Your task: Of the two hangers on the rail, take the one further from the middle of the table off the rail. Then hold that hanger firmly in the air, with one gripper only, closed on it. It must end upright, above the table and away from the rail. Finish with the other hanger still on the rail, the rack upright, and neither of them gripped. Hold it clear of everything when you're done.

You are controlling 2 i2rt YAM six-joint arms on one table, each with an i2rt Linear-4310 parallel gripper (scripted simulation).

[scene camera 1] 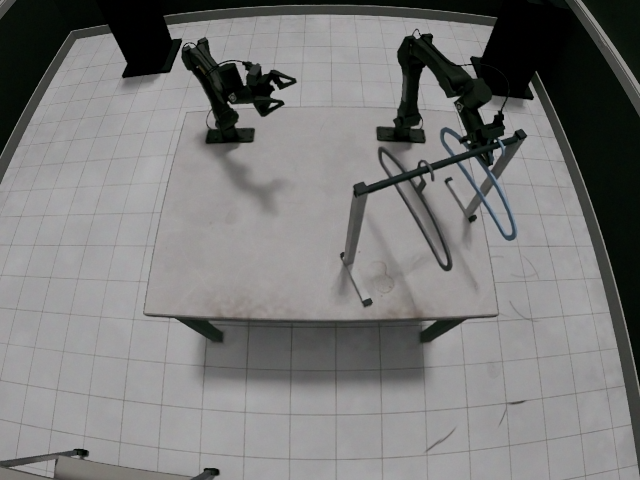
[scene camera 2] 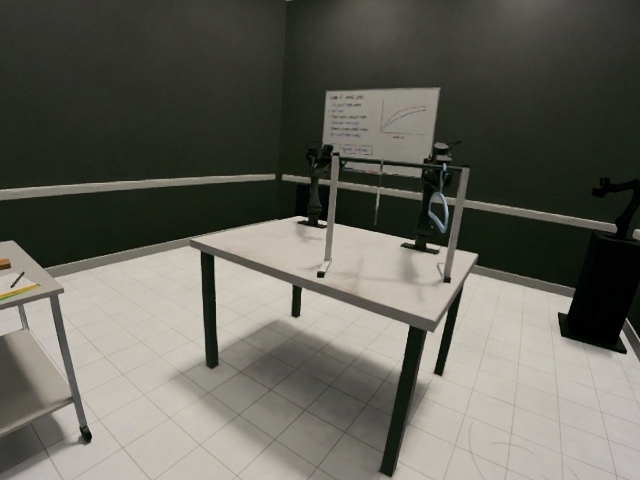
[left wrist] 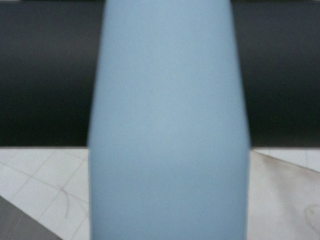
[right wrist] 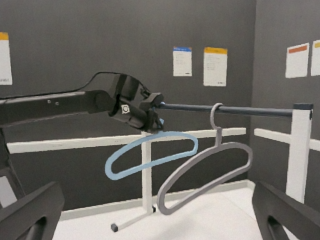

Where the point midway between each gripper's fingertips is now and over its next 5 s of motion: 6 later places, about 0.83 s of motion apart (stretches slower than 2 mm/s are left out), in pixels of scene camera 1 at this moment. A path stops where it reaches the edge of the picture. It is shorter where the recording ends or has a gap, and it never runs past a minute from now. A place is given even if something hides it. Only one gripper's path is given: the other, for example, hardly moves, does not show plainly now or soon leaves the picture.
The left gripper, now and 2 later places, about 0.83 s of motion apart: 490, 165; 492, 153; 472, 116
